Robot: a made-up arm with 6 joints.
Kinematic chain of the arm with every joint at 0, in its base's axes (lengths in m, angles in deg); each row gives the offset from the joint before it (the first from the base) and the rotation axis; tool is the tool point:
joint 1: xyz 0 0 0.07 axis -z
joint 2: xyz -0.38 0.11 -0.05 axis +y
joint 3: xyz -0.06 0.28 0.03 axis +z
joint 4: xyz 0 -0.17 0.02 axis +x
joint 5: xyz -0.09 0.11 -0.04 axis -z
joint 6: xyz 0 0.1 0.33 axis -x
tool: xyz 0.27 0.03 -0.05
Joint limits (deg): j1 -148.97..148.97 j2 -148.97..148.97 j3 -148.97..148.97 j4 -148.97..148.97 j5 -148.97..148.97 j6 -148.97..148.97
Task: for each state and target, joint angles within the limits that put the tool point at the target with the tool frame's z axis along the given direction. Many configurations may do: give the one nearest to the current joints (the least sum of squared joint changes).
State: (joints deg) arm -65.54 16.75 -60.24 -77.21 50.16 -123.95
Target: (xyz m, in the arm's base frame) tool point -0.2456 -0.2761 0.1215 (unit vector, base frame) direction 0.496 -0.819 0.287
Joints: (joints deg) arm -108.78 6.04 -58.02 -72.88 36.53 -145.88
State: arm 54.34 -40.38 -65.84 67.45 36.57 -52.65
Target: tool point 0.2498 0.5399 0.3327 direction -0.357 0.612 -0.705
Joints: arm 111.79 -27.81 -34.19 50.76 17.63 -66.23
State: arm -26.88 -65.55 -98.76 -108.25 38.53 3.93
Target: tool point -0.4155 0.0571 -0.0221 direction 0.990 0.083 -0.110
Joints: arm -23.94 -42.12 -87.19 -117.52 45.42 29.99
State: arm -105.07 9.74 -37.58 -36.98 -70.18 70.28
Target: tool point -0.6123 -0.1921 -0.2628 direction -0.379 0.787 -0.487
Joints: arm -61.26 28.38 -77.92 -79.33 -58.85 40.25
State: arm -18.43 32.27 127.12 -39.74 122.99 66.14
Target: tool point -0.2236 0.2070 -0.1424 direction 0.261 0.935 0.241
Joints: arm -46.57 70.80 127.78 -14.95 148.97 39.03
